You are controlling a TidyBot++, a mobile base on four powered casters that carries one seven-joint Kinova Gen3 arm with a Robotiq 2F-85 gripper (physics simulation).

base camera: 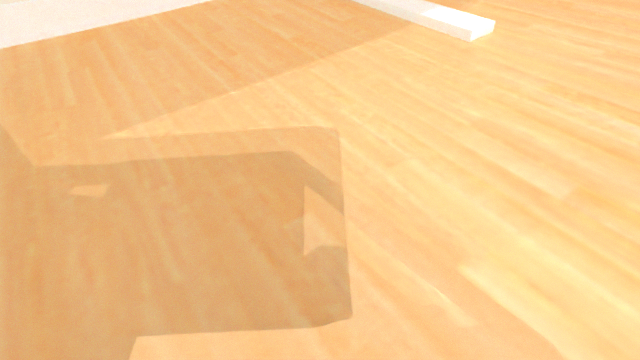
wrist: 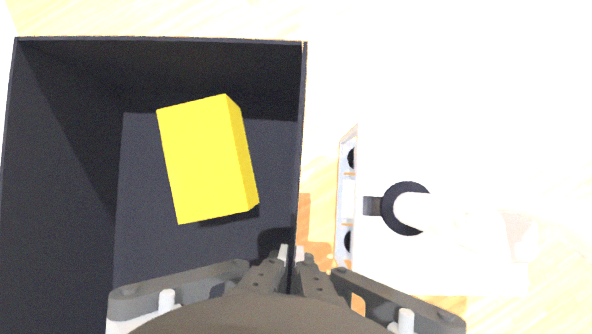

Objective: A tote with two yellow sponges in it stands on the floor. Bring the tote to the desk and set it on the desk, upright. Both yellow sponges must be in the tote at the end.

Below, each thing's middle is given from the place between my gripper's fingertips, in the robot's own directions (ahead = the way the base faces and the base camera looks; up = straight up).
Right now the dark grey tote [wrist: 94,211] is 100 mm ahead of my hand and 20 mm below it.
